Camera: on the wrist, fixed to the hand. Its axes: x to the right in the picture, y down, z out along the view.
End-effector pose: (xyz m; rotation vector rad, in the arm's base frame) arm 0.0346 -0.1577 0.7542 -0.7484 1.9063 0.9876
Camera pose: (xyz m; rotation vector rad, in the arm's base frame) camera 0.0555 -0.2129 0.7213 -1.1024 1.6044 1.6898
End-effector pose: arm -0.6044 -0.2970 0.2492 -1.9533 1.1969 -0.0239
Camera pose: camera -0.5605 -0.3221 0.2940 -2.5051 1.3813 0.4307
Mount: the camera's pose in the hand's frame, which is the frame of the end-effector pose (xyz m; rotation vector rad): 0.0258 -0.0561 -0.0275 -0.6791 0.0277 0.0432
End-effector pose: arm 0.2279 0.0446 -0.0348 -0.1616 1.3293 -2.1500
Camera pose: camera 0.1722 0.0697 -0.0060 -0.3649 2.0105 -1.5908
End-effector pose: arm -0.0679 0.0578 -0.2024 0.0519 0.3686 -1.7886
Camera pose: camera -0.1324 0.0525 -0.2221 -0.3907 0.9664 -1.5410
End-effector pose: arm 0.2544 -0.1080 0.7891 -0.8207 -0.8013 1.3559
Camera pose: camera 0.3075 -0.0856 0.8245 -1.3824 -1.2536 1.1045
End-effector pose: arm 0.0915 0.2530 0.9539 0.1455 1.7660 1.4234
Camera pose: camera 0.0791 0.2273 0.8926 -0.1983 1.2166 1.9782
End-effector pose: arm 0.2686 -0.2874 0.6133 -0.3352 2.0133 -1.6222
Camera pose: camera 0.2249 -0.2915 0.6647 -0.5029 2.5247 -0.8722
